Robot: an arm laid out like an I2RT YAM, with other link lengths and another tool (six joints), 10 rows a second.
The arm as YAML. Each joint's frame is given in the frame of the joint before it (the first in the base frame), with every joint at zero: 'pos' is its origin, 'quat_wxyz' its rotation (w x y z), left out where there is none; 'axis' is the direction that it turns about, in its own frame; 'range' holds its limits. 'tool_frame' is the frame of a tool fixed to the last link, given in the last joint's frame.
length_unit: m
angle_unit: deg
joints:
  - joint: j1
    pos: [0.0, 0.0, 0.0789]
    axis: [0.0, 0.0, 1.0]
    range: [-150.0, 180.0]
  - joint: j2
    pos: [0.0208, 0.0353, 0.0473]
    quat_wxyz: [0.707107, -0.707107, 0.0, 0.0]
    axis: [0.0, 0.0, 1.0]
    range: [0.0, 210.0]
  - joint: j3
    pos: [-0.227, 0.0, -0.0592]
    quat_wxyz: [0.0, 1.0, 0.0, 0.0]
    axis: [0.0, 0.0, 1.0]
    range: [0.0, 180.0]
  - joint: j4
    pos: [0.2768, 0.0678, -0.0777]
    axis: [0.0, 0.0, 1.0]
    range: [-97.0, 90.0]
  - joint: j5
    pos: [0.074, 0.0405, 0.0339]
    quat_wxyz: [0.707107, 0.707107, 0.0, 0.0]
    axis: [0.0, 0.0, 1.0]
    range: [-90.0, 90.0]
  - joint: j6
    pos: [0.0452, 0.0, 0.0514]
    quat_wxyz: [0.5, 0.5, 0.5, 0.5]
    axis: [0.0, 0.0, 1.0]
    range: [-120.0, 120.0]
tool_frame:
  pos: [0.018, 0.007, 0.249]
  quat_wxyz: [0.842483, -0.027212, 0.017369, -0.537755]
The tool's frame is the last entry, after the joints.
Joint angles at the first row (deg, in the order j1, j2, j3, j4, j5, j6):
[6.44 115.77 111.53 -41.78 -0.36 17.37]
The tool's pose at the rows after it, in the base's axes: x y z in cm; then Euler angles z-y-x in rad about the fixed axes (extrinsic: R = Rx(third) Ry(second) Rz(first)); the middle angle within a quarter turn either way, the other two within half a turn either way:
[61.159 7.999 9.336 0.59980 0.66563 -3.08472]
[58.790 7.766 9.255 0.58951 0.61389 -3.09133]
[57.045 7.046 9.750 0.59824 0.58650 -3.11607]
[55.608 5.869 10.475 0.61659 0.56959 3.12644]
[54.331 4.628 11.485 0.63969 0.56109 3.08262]
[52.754 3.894 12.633 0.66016 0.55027 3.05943]
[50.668 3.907 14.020 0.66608 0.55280 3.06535]
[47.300 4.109 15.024 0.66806 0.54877 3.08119]
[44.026 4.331 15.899 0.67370 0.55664 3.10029]
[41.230 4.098 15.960 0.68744 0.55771 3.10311]
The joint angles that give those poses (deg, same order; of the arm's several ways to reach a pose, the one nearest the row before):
[6.35 114.24 111.48 -46.57 -1.41 16.47]
[6.35 112.42 111.22 -51.14 -1.50 15.73]
[6.33 110.52 110.98 -54.50 -0.54 15.42]
[6.24 108.71 110.89 -57.38 1.26 15.11]
[6.20 106.78 110.87 -59.92 3.31 15.03]
[6.20 104.51 110.87 -62.85 4.43 15.53]
[6.35 99.88 108.31 -64.75 4.25 16.16]
[6.66 92.51 102.67 -66.65 3.66 17.06]
[6.94 84.55 96.55 -67.94 2.96 18.17]
[7.03 77.84 90.85 -68.84 2.92 19.11]

